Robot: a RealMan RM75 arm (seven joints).
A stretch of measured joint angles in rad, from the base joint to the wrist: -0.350, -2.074, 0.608, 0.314, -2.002, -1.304, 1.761; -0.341, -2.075, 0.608, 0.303, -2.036, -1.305, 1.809; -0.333, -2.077, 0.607, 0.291, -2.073, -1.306, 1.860; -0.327, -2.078, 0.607, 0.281, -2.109, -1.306, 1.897; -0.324, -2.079, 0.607, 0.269, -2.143, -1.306, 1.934; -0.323, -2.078, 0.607, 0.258, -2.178, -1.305, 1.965; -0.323, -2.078, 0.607, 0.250, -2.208, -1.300, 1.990; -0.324, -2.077, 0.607, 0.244, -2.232, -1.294, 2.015; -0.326, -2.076, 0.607, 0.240, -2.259, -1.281, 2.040; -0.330, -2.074, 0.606, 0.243, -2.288, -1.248, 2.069; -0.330, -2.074, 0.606, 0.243, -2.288, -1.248, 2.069; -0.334, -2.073, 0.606, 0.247, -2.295, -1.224, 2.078; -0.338, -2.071, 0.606, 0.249, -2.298, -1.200, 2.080
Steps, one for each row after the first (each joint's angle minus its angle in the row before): 0.009, -0.001, 0.000, -0.011, -0.034, -0.001, 0.048; 0.008, -0.002, -0.001, -0.012, -0.037, -0.001, 0.051; 0.006, -0.001, 0.000, -0.010, -0.036, 0.000, 0.037; 0.003, -0.001, 0.000, -0.012, -0.034, 0.000, 0.037; 0.001, 0.001, 0.000, -0.011, -0.035, 0.001, 0.031; 0.000, 0.000, 0.000, -0.008, -0.030, 0.005, 0.025; -0.001, 0.001, 0.000, -0.006, -0.024, 0.006, 0.025; -0.002, 0.001, 0.000, -0.004, -0.027, 0.013, 0.025; -0.004, 0.002, -0.001, 0.003, -0.029, 0.033, 0.029; 0.000, 0.000, 0.000, 0.000, 0.000, 0.000, 0.000; -0.004, 0.001, 0.000, 0.004, -0.007, 0.024, 0.009; -0.004, 0.002, 0.000, 0.002, -0.003, 0.024, 0.002
